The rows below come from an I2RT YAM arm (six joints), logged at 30 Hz.
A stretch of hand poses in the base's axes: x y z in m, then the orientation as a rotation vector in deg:
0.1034 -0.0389 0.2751 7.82 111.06 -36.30
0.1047 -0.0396 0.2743 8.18 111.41 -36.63
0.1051 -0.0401 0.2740 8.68 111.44 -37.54
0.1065 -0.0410 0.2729 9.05 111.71 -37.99
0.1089 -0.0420 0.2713 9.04 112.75 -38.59
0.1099 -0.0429 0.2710 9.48 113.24 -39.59
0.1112 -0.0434 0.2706 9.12 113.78 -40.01
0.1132 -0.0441 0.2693 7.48 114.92 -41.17
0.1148 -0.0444 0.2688 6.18 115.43 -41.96
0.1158 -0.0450 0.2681 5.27 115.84 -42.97
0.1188 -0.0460 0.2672 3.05 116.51 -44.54
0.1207 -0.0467 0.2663 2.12 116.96 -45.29
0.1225 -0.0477 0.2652 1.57 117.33 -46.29
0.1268 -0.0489 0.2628 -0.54 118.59 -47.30
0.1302 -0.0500 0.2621 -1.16 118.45 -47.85
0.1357 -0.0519 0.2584 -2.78 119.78 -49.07
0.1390 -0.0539 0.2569 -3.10 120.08 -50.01
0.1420 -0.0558 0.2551 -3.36 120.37 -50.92
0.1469 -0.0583 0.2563 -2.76 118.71 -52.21
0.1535 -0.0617 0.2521 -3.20 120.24 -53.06
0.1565 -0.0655 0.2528 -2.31 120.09 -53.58
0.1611 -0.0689 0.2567 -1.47 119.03 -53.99
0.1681 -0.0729 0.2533 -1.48 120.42 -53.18
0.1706 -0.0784 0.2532 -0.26 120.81 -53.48
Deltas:
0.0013 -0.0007 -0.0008 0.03 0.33 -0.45
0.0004 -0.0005 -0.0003 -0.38 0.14 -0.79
0.0014 -0.0009 -0.0011 -0.07 0.29 -0.51
0.0024 -0.0010 -0.0016 -0.12 1.11 -0.41
0.0010 -0.0009 -0.0003 -0.34 0.61 -0.84
0.0013 -0.0005 -0.0004 -0.27 0.67 -0.02
0.0020 -0.0007 -0.0013 -1.11 1.67 0.43
0.0016 -0.0003 -0.0005 -0.90 0.93 0.45
0.0010 -0.0006 -0.0007 -0.91 0.81 0.09
0.0030 -0.0010 -0.0009 -1.71 1.50 0.67
0.0019 -0.0007 -0.0009 -0.73 0.81 0.20
0.0018 -0.0010 -0.0011 -0.77 0.70 -0.16
0.0043 -0.0012 -0.0024 -1.10 1.93 0.69
0.0034 -0.0011 -0.0007 -0.63 0.16 0.20
0.0055 -0.0019 -0.0037 -1.04 1.93 0.22
0.0033 -0.0020 -0.0015 -0.66 0.57 -0.27
0.0030 -0.0019 -0.0018 -0.62 0.54 -0.30
0.0049 -0.0025 0.0012 -1.12 -1.38 -0.53
0.0066 -0.0034 -0.0042 -0.29 1.69 -0.49
0.0030 -0.0038 0.0007 -0.10 -0.28 -0.77
0.0046 -0.0034 0.0039 -0.30 -1.10 -0.46
0.0070 -0.0040 -0.0034 0.94 1.04 0.00
0.0025 -0.0055 -0.0001 0.31 0.06 -1.04

